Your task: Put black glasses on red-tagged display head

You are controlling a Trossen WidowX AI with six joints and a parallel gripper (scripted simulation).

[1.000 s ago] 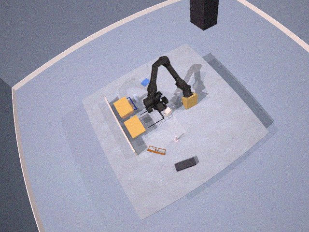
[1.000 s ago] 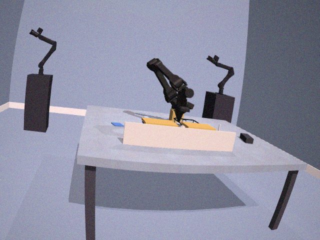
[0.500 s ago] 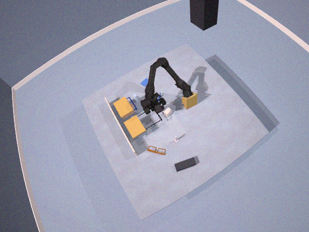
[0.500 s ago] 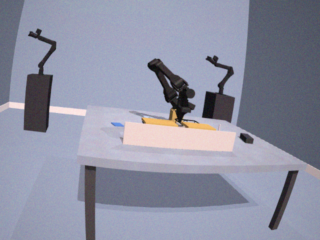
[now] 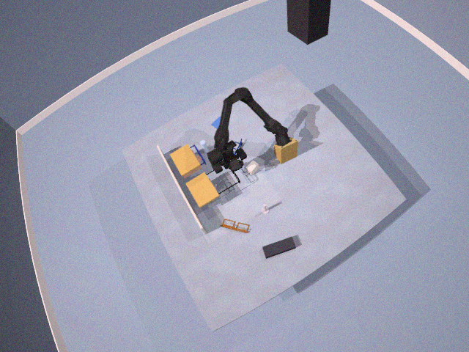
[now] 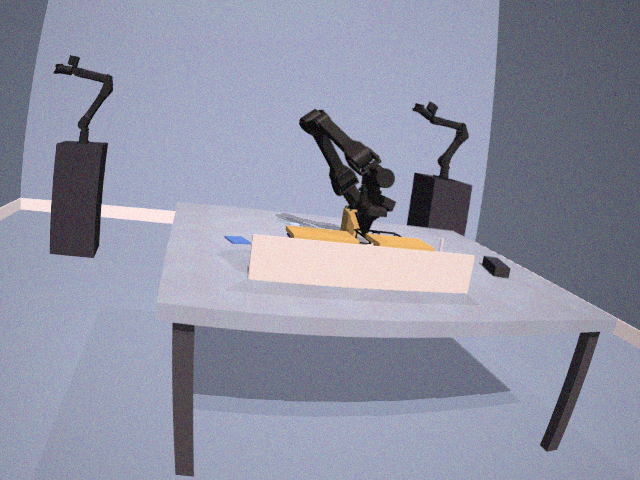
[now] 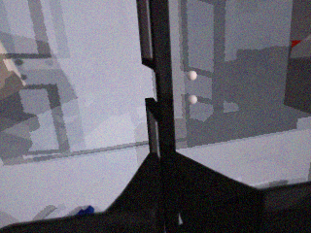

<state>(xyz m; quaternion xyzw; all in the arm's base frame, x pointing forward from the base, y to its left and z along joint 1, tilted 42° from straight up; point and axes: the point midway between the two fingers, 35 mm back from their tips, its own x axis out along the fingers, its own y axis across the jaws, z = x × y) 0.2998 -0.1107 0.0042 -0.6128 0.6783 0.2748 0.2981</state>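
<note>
Now: the white cube 110 mm behind my gripper tip, 50 mm to the left of it and 50 mm below it. Round my gripper tip: blue card: 350 mm to the right, 140 mm behind, 70 mm below; then beige board: 290 mm ahead, 90 mm to the right, 20 mm below; then display head: 190 mm to the right, 150 mm ahead, 20 mm below.
</note>
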